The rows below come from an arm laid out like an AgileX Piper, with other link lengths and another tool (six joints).
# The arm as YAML. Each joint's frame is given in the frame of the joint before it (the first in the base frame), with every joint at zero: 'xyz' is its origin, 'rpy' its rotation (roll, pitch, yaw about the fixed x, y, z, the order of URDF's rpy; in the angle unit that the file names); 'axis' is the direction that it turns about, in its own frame. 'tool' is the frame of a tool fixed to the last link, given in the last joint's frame.
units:
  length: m
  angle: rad
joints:
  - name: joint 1
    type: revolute
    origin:
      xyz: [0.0, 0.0, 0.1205]
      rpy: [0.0, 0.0, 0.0]
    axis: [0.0, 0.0, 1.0]
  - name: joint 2
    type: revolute
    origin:
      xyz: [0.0, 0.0, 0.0]
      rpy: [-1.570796, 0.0, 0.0]
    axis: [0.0, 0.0, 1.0]
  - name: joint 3
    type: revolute
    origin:
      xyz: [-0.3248, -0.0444, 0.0]
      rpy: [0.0, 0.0, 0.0]
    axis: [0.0, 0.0, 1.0]
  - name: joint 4
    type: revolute
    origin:
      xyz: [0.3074, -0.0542, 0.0]
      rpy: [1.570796, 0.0, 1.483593]
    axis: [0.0, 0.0, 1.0]
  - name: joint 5
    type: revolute
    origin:
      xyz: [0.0, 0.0, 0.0]
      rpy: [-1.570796, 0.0, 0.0]
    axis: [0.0, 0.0, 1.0]
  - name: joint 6
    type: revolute
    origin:
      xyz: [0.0, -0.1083, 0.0]
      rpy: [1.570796, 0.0, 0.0]
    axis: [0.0, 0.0, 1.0]
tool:
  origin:
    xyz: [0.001, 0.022, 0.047]
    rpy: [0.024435, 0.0, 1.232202]
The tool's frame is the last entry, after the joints.
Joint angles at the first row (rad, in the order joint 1, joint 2, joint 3, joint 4, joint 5, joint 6):
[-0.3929, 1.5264, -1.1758, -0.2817, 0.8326, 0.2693]
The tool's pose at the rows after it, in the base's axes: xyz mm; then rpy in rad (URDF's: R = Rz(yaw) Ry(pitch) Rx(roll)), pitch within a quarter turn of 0, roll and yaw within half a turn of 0:
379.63, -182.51, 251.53, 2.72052, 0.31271, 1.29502
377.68, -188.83, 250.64, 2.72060, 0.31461, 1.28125
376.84, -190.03, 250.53, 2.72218, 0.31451, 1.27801
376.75, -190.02, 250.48, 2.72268, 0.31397, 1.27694
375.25, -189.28, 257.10, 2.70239, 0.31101, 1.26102
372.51, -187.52, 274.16, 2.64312, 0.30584, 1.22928
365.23, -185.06, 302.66, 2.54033, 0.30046, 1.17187
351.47, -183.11, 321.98, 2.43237, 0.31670, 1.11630
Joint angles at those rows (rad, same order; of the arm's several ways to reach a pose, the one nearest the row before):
[-0.4209, 1.5545, -1.1956, -0.2938, 0.8232, 0.2704]
[-0.4361, 1.5580, -1.1965, -0.2960, 0.8203, 0.2704]
[-0.4394, 1.5580, -1.1965, -0.2960, 0.8219, 0.2703]
[-0.4394, 1.5580, -1.1965, -0.2960, 0.8227, 0.2715]
[-0.4394, 1.5427, -1.1965, -0.2960, 0.8217, 0.2832]
[-0.4394, 1.5051, -1.1965, -0.2960, 0.8077, 0.3043]
[-0.4394, 1.4388, -1.1914, -0.3121, 0.7802, 0.3515]
[-0.4394, 1.3606, -1.1434, -0.3748, 0.7199, 0.4215]

